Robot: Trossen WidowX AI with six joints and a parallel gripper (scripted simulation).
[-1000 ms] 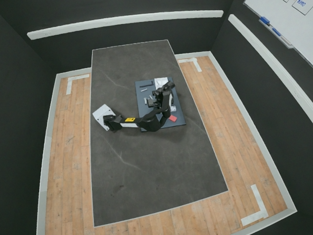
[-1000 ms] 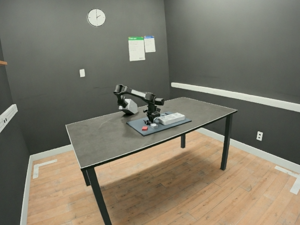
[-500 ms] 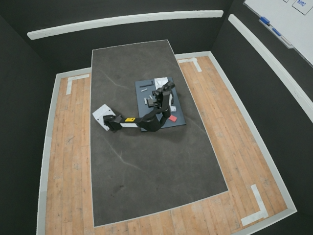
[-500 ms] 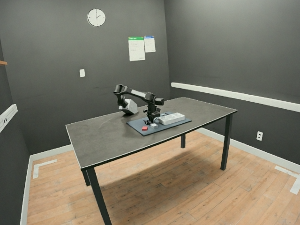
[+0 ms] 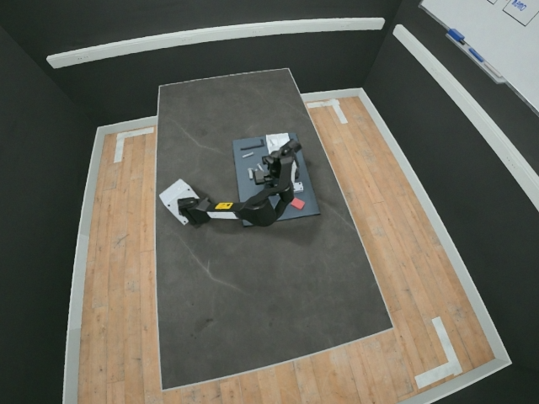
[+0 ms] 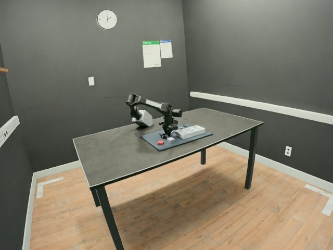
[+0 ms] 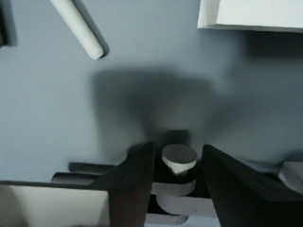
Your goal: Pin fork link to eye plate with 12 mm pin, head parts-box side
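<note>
My gripper is now 30 mm to the left of the eye plate, 30 mm above it and 10 mm short of it. From my hand the other things lie so: grey block: 80 mm ahead, 50 mm to the right, 20 mm below; then red block: 120 mm to the right, 50 mm ahead, 40 mm below; then blue-grey mat: 70 mm to the left, 50 mm below, 20 mm ahead.
</note>
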